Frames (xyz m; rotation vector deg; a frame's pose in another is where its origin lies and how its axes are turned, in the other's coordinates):
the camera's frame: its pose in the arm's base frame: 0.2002 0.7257 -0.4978 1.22 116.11 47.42
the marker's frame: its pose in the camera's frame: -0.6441 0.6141 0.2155 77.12 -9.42 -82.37
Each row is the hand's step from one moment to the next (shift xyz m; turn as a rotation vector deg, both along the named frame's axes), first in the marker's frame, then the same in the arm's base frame.
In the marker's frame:
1: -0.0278 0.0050 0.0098 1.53 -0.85 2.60
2: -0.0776 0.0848 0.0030 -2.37 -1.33 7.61
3: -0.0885 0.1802 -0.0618 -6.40 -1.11 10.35
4: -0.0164 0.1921 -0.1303 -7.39 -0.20 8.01
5: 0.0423 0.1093 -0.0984 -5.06 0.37 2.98
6: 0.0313 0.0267 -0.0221 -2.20 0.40 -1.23
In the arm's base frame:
1: 0.0210 0.0198 0.0078 1.38 -2.76 0.56
2: 0.0596 0.0868 -0.0463 7.10 -2.05 3.27
3: 0.0375 0.1536 -0.1383 11.13 0.05 5.05
4: -0.0464 0.1297 -0.1875 9.77 2.25 4.26
5: -0.0677 0.0425 -0.1305 4.68 2.89 2.09
6: -0.0231 -0.0080 -0.0398 -0.07 2.53 0.31

